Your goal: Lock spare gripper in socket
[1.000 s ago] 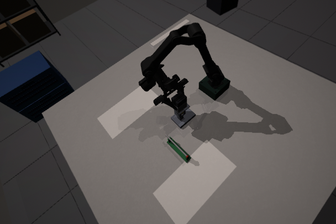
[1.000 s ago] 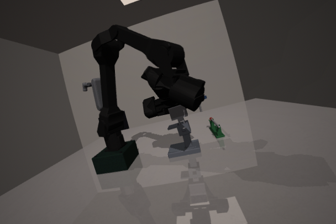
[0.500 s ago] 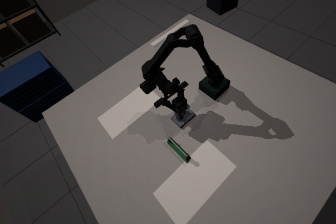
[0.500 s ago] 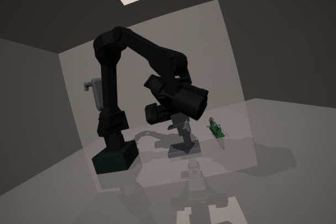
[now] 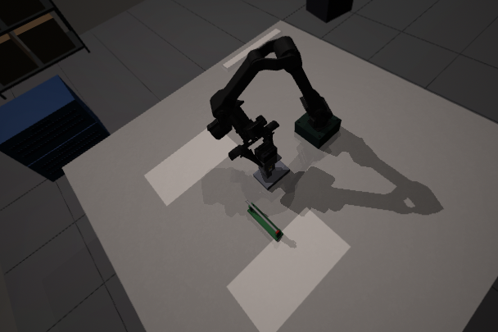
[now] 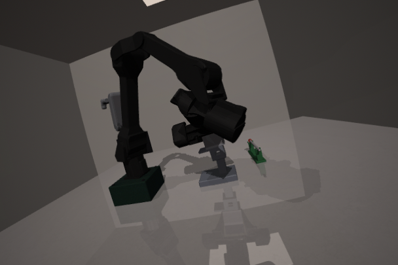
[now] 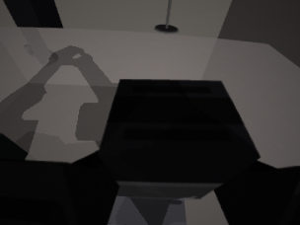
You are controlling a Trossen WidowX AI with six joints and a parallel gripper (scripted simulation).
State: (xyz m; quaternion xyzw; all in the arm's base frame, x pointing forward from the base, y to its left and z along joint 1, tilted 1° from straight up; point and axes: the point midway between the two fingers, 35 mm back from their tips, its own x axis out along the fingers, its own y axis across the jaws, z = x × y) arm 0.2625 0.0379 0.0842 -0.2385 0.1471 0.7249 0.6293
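My gripper tip is 20 mm to the left of the spare gripper. From my gripper tip the other things lie so: green stand 110 mm ahead, 120 mm to the left, 100 mm below; grey mount 20 mm to the right, 70 mm below.
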